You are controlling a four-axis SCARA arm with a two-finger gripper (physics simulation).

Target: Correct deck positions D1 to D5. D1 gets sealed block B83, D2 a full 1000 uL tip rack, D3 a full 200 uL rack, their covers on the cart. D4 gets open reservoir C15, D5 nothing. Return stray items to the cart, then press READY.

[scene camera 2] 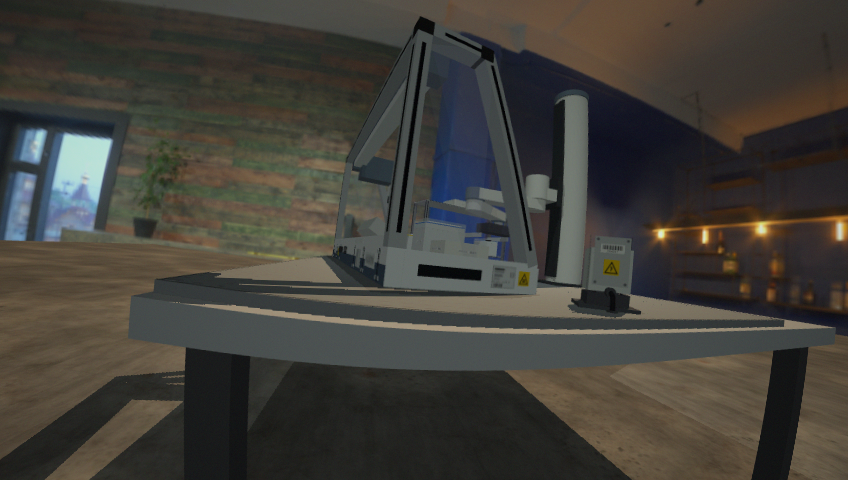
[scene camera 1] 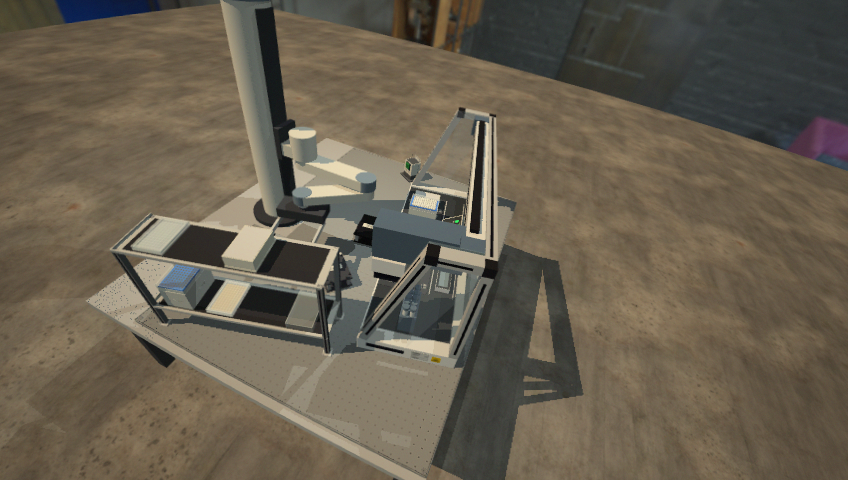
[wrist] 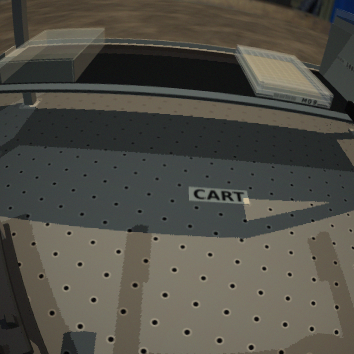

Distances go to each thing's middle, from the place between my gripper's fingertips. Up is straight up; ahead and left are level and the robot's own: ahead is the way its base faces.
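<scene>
As for the CART label (wrist: 194,193), my gripper is 180 mm above it, and it is also 130 mm to the left of the label and 30 mm past it.
</scene>
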